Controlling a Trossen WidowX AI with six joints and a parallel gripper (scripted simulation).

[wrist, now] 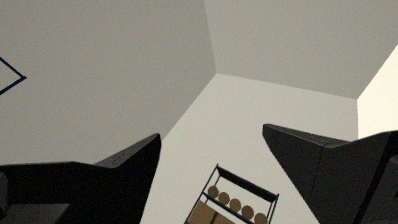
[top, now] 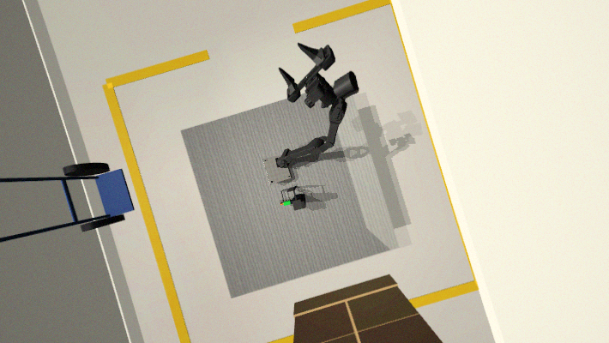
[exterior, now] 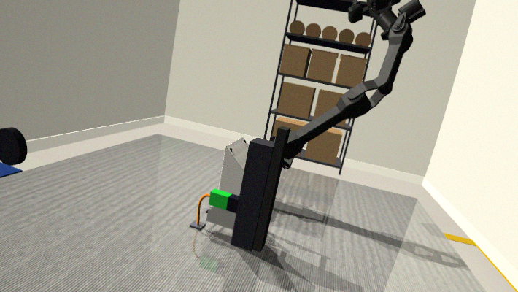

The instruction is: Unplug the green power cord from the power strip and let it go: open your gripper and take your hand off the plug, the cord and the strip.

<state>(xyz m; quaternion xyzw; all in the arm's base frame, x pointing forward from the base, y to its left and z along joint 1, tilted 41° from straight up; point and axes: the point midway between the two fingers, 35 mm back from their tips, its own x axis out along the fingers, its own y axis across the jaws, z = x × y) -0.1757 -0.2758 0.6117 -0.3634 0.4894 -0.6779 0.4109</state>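
The green plug is 650 mm below my gripper tip, 510 mm ahead of it and 170 mm to the right of it. Also, from my gripper tip: small grey anchor: 750 mm below, 510 mm ahead, 240 mm to the right.
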